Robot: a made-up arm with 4 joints.
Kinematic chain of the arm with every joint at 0, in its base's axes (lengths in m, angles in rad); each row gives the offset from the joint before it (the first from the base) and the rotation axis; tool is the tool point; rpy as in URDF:
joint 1: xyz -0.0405 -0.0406 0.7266 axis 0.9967 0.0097 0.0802
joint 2: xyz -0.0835 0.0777 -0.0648 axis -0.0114 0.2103 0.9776
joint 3: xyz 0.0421 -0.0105 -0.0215 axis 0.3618 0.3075 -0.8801
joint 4: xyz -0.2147 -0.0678 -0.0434 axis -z
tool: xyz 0.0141 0.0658 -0.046 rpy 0 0 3.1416
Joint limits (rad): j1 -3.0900..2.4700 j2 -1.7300..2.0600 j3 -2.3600..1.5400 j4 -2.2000..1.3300
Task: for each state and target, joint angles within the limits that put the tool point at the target. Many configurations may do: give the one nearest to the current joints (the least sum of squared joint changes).
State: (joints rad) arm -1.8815 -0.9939 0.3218 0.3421
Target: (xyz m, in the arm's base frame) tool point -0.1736 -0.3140 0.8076
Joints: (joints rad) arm -2.7474 -1.2211 0.0675 -0.0404
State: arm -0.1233 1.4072 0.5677 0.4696
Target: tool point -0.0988 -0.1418 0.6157
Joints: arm -0.2493 1.9358 0.1720 0.5456
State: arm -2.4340 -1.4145 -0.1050 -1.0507
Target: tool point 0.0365 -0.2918 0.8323
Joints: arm -3.0866 -1.7300 0.6900 -1.1250
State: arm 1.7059 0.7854 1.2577 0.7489
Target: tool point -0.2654 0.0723 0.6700
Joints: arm 0.9303 0.6237 0.4517 0.7289
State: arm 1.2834 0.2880 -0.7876 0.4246
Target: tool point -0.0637 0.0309 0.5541
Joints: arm 0.9191 0.1786 -1.1588 0.8295
